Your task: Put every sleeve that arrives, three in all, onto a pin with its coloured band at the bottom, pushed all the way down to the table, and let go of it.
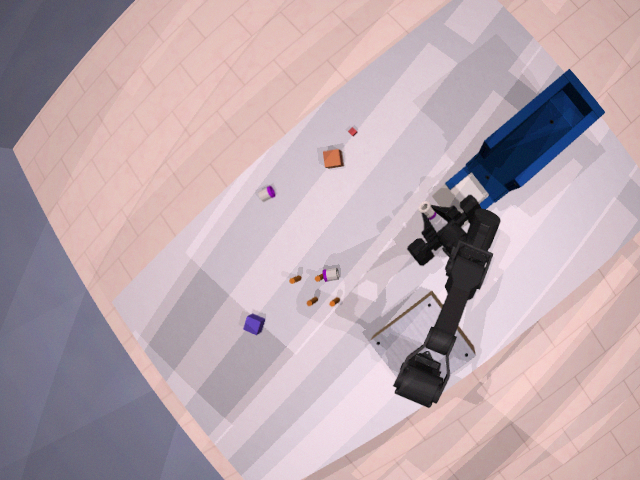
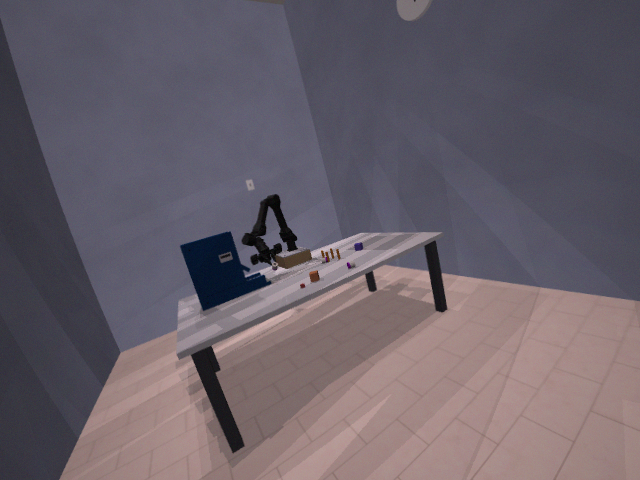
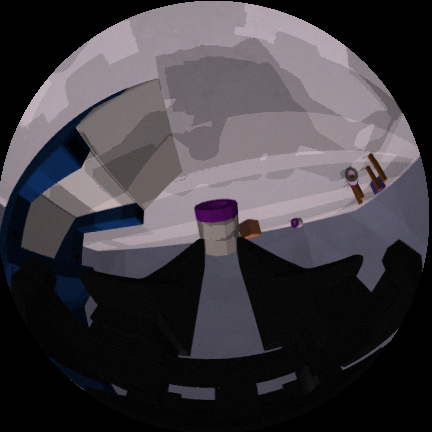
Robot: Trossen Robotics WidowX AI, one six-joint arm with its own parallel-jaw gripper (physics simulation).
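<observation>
My gripper (image 1: pixel 430 212) (image 2: pixel 273 264) (image 3: pixel 220 243) is shut on a grey sleeve (image 1: pixel 425 208) (image 3: pixel 218 234), held near the blue chute with its purple band at the lower end and its open grey end up. A second sleeve (image 1: pixel 332 273) (image 2: pixel 324 260) (image 3: pixel 351 175) lies on its side, its band end beside one orange pin (image 1: pixel 318 277) (image 3: pixel 358 193); whether they touch is unclear. A third sleeve (image 1: pixel 265 194) (image 2: pixel 352 265) (image 3: pixel 297 223) lies on its side farther off, near the table edge. Several orange pins (image 1: pixel 312 301) (image 2: pixel 338 253) (image 3: pixel 378 169) stand upright in a group, without sleeves around them.
A large blue chute (image 1: pixel 563 145) (image 2: pixel 214 273) with a pale pad (image 1: pixel 469 189) at its mouth stands beside the gripper. An orange cube (image 1: pixel 332 158) (image 2: pixel 314 276) (image 3: pixel 250 228), a small red cube (image 1: pixel 352 131) (image 2: pixel 302 285) and a purple cube (image 1: pixel 253 324) (image 2: pixel 358 246) rest on the table. A wooden box (image 2: pixel 294 257) is by the arm's base.
</observation>
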